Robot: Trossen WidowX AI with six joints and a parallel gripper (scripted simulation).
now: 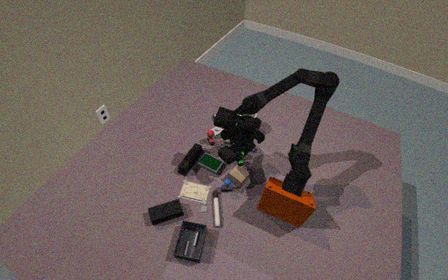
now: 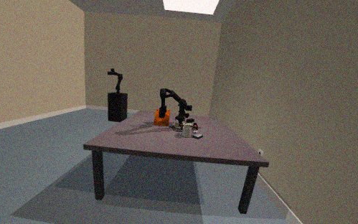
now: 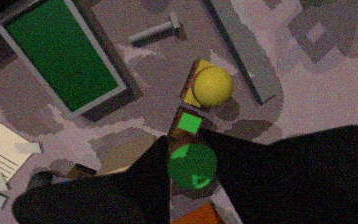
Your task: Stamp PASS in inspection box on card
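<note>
Now: the yellow-knobbed stamp 30 mm ahead of my gripper tip, 40 mm to the right of it and 30 mm below it. Also, from my gripper tip: tan box: 30 mm behind, 60 mm to the left, 20 mm below; then green stamp: right at my gripper tip; then bolt: 80 mm ahead, 30 mm to the right, 40 mm below.
</note>
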